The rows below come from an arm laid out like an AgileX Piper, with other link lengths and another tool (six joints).
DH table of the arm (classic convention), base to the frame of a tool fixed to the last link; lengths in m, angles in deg. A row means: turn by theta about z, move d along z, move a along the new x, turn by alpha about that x. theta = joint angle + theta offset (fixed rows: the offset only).
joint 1: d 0.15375, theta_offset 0, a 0, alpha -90
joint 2: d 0, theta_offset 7.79, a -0.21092, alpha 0
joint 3: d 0, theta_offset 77.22, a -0.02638, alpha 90
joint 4: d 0.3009, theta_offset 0, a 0, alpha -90
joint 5: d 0, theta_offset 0, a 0, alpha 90
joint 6: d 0.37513, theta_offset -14.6, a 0.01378, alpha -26
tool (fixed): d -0.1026, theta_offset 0, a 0, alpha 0
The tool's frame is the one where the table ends.
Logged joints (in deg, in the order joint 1, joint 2, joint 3, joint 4, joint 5, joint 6), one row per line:
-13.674, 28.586, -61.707, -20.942, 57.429, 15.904
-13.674, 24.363, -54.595, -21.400, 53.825, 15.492
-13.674, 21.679, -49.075, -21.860, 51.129, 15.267
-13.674, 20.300, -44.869, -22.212, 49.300, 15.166
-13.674, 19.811, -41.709, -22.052, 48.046, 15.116
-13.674, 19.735, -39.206, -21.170, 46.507, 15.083
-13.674, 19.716, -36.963, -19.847, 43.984, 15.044
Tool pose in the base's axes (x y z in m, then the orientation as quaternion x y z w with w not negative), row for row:
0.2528, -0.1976, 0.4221, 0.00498, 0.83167, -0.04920, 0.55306
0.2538, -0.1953, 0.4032, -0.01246, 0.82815, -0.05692, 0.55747
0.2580, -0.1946, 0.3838, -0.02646, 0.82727, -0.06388, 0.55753
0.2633, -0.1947, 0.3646, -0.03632, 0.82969, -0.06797, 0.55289
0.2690, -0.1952, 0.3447, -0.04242, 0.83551, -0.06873, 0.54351
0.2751, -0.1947, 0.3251, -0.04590, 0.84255, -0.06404, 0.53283
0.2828, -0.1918, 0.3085, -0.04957, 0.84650, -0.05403, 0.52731
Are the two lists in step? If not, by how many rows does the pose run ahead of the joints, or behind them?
The pose runs 1 row behind the joints: the pose in row i belongs to the joints in row i - 1.
